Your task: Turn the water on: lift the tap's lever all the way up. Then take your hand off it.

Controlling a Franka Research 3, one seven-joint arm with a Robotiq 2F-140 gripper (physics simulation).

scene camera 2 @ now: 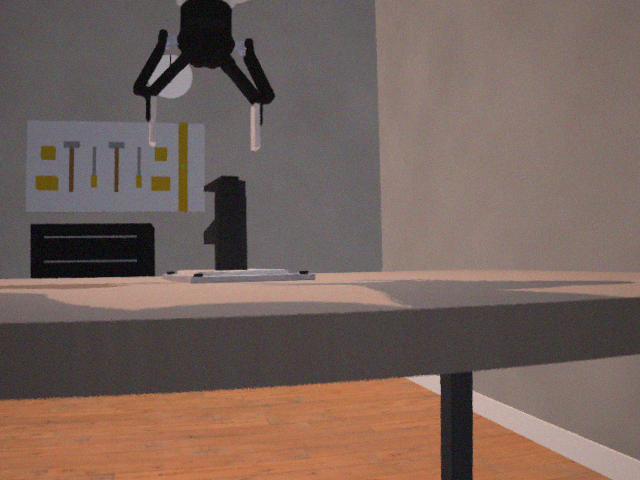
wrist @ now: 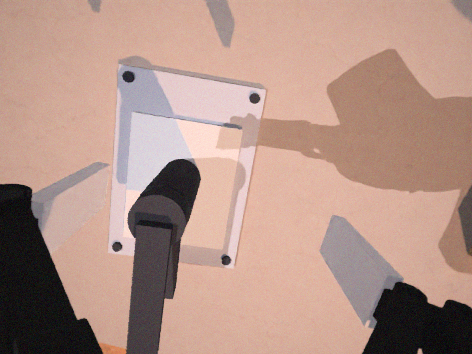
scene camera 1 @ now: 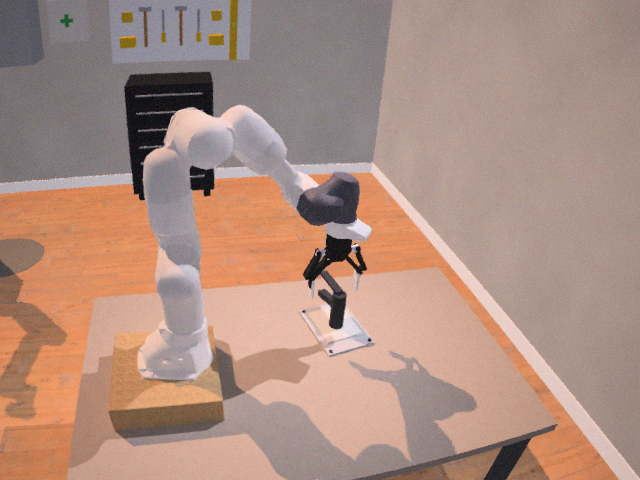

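The dark tap (scene camera 1: pixel 337 312) (scene camera 2: pixel 231 227) (wrist: pixel 182 175) stands upright on a white base plate (scene camera 1: pixel 351 345) (scene camera 2: pixel 253 278) (wrist: pixel 195 90). Its bar-shaped lever (scene camera 1: pixel 332 283) (scene camera 2: pixel 210 185) (wrist: pixel 149 290) runs from the top of the column, roughly level, above the shorter spout (scene camera 1: pixel 325 296) (scene camera 2: pixel 209 235) (wrist: pixel 173 275). In the wrist view the lever runs off the lower edge. My gripper (scene camera 1: pixel 334 292) (scene camera 2: pixel 203 147) (wrist: pixel 220 210) is open and empty, pointing down. In scene camera 2 its fingertips are above the top of the tap. No contact with the lever shows.
The table (scene camera 1: pixel 491 382) (scene camera 2: pixel 310 330) carries the tap plate and the wooden block (scene camera 1: pixel 168 415) under the arm's base, to the left in scene camera 1. A black drawer cabinet (scene camera 1: pixel 170 82) (scene camera 2: pixel 93 248) stands on the floor behind. A wall (scene camera 1: pixel 516 129) rises at the right.
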